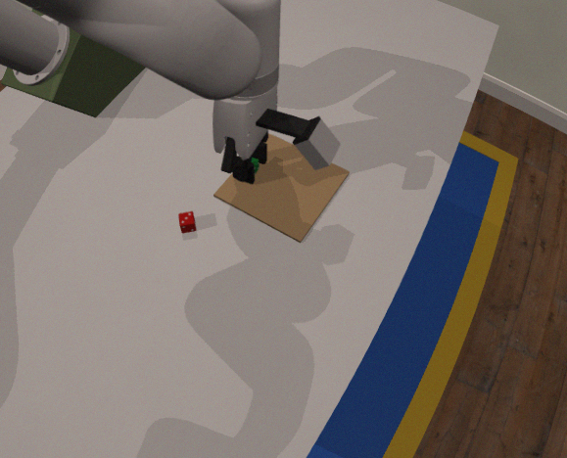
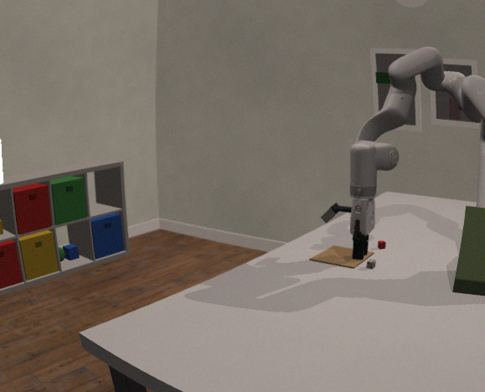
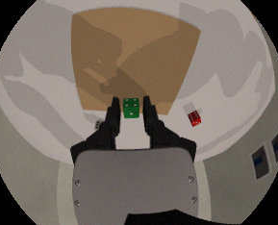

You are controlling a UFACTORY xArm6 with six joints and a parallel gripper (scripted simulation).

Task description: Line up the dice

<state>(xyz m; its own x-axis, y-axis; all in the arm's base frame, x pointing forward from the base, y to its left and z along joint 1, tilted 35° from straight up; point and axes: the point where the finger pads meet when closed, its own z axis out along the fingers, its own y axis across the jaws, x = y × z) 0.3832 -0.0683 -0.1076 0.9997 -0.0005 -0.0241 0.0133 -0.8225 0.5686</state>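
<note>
Now: hand 1 cm above the green die. Round my hand: red die 12 cm to the right, 3 cm behind, 2 cm below; then tan mat 5 cm ahead, 2 cm below; then white die 6 cm to the left, 5 cm behind, 2 cm below.
</note>
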